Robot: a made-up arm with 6 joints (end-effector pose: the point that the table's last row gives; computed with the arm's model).
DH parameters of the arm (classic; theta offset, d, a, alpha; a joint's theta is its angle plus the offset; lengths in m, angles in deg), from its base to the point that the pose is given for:
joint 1: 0 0.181 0 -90
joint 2: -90 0 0.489 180
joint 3: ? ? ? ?
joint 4: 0 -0.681 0 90
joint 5: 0 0.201 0 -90
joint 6: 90 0 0 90
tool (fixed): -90 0 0 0
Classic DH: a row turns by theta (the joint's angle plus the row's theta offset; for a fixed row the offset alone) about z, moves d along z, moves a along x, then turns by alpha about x.
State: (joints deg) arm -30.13 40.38 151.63 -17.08 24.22 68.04
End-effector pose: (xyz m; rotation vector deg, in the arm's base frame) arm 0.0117 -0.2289 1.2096 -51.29 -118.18 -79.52
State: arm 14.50 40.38 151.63 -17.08 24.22 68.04
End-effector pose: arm 0.1691 -0.1547 1.2096 -2.36 -118.30 -54.11
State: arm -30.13 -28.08 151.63 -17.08 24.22 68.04
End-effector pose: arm -0.8842 0.2910 0.6749 14.54 138.27 57.05
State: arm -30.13 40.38 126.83 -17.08 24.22 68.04
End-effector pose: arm 0.2650 -0.3759 1.2295 -55.87 -91.75 -74.44
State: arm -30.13 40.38 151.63 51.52 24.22 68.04
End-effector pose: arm -0.1291 -0.0697 1.1312 97.97 66.36 122.75
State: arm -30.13 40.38 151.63 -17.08 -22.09 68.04
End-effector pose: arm 0.0117 -0.2289 1.2096 -68.96 -73.98 -58.44
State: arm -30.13 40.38 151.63 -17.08 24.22 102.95
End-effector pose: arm 0.0117 -0.2289 1.2096 -64.20 -94.33 -118.12
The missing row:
joint 3: 0 0 0 -90
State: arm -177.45 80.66 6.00 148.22 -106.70 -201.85
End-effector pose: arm -0.7564 -0.2047 -0.3684 49.47 28.68 146.36
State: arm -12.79 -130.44 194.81 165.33 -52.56 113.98
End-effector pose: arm 0.2541 0.1417 -0.4825 73.11 -30.32 -9.48
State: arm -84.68 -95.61 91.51 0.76 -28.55 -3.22
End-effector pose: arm -0.3079 1.1384 0.0461 -107.93 -120.21 -17.99
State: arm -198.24 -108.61 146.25 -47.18 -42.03 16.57
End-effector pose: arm 0.7870 -0.1155 -0.5939 -140.19 73.17 48.13
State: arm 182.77 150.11 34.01 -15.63 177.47 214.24
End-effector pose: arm 0.0951 0.1984 -0.8307 -28.23 -110.35 -48.90
